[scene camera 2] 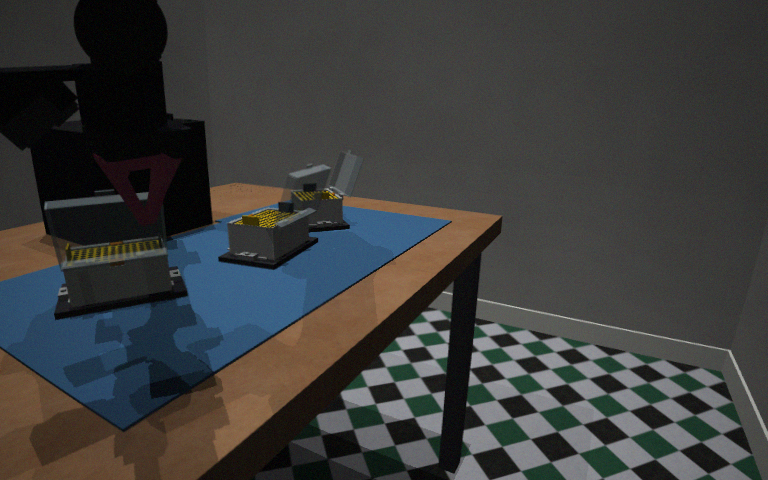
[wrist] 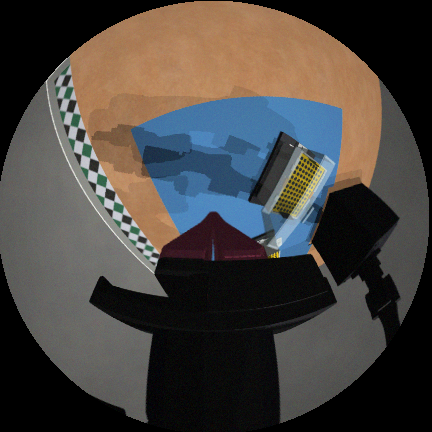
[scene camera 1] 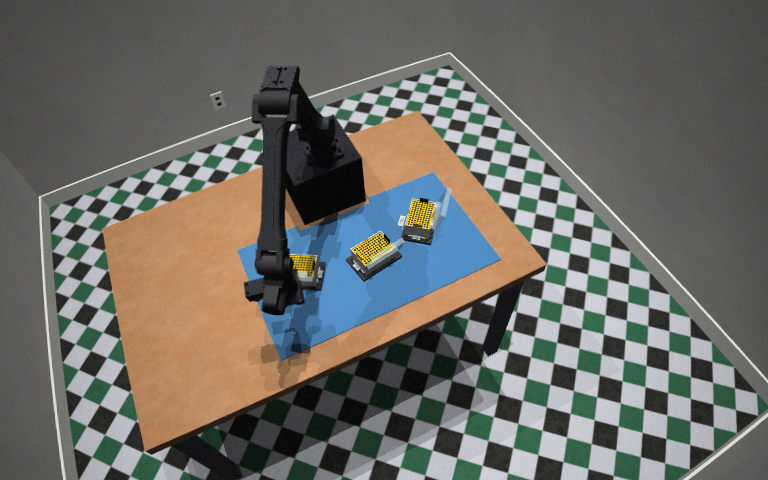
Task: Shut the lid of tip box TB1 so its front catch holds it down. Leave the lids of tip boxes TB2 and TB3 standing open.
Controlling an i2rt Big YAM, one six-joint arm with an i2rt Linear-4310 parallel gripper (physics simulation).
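Frame: origin at the arm's base, x right, y ahead, z up, level; metres.
Where they show: gripper, fingertip midpoint: [scene camera 2: 148,223] [wrist: 212,216] [scene camera 1: 296,300]; arm's base, link origin: [wrist: 364,261] [scene camera 1: 324,152].
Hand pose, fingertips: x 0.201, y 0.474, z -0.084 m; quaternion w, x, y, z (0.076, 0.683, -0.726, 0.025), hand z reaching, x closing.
Note:
Each offset is from my fingertips to the top centre of the thing. "pt": to the spot under its first point. Level surfaces: height alone.
Three grey tip boxes with yellow racks stand with clear lids open; their labels are unreadable, so I cannot tell which is TB1. The nearest box [scene camera 1: 306,267] [scene camera 2: 118,281] [wrist: 300,185] has its lid {pt dx +0.024, dy -0.095, dz -0.008 m} [scene camera 2: 90,220] roughly upright, partly hidden by the arm in scene camera 1. The middle box {dx -0.267, dy -0.166, dz -0.064 m} [scene camera 1: 372,251] [scene camera 2: 252,240] and the far box {dx -0.453, dy -0.248, dz -0.064 m} [scene camera 1: 420,216] [scene camera 2: 325,212], with its lid {dx -0.521, dy -0.208, dz +0.024 m} [scene camera 1: 444,209] [scene camera 2: 346,172] leaning back, stand beyond. My gripper [scene camera 2: 146,219] [wrist: 212,216] is shut and empty, beside the nearest box; its fingertips are hidden in scene camera 1, and contact is unclear.
The boxes stand on a blue mat {dz -0.130 m} [scene camera 1: 351,314] [scene camera 2: 351,249] [wrist: 200,117] on the wooden table {dz -0.133 m} [scene camera 1: 186,316] [scene camera 2: 339,316] [wrist: 215,55]. The arm's black base block [scene camera 1: 334,186] stands behind the mat. The arm's shadow falls across the mat near the nearest box.

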